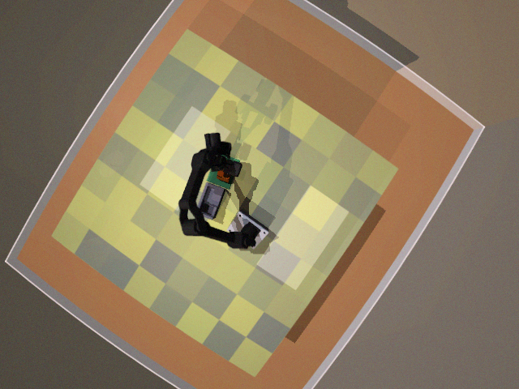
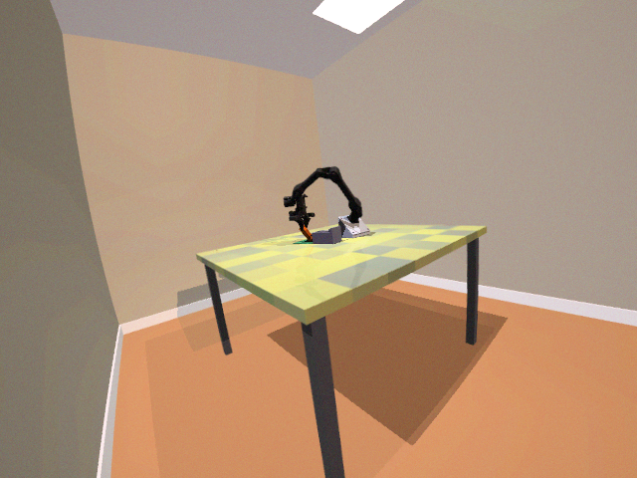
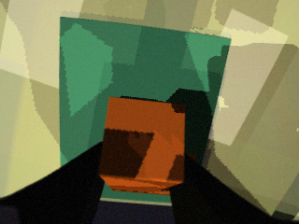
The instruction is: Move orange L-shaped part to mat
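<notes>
Right now the orange L-shaped part is 2 cm behind my gripper tip, 2 cm to the left of it and 3 cm below it. The rest, counted from my gripper tip: green mat (2 cm to the left, 9 cm below).
</notes>
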